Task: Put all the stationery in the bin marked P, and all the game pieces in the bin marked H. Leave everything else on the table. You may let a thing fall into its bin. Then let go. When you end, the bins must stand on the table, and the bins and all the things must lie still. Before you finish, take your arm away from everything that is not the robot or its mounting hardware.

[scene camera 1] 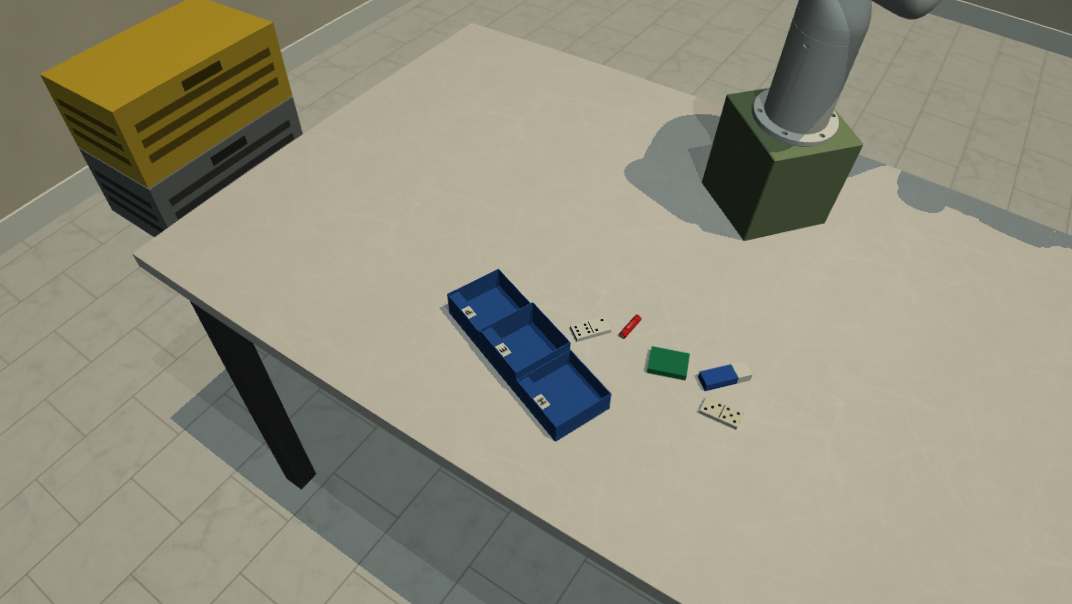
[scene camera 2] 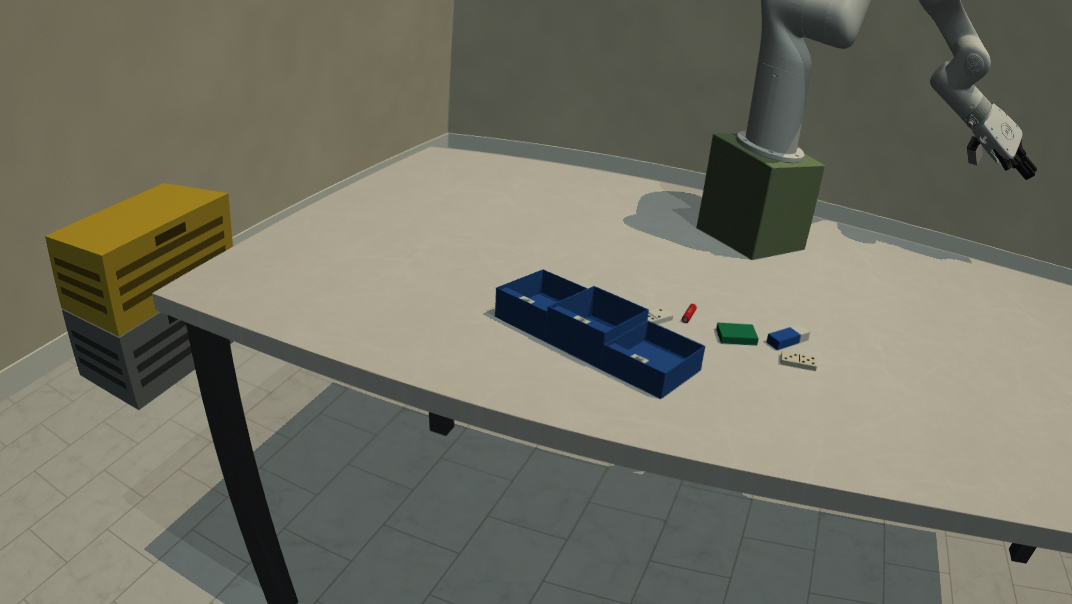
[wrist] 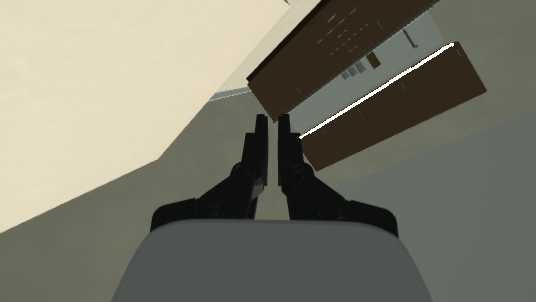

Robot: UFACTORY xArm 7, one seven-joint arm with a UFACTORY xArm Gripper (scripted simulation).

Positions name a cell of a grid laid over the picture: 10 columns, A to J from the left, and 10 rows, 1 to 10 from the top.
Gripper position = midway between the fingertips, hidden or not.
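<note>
My gripper (wrist: F5) is visible, as are a white domino (scene camera 1: G7) and a green block (scene camera 1: G7). Scene camera 2 also shows the green block (scene camera 2: G6); in the wrist view the block is out of frame.
</note>
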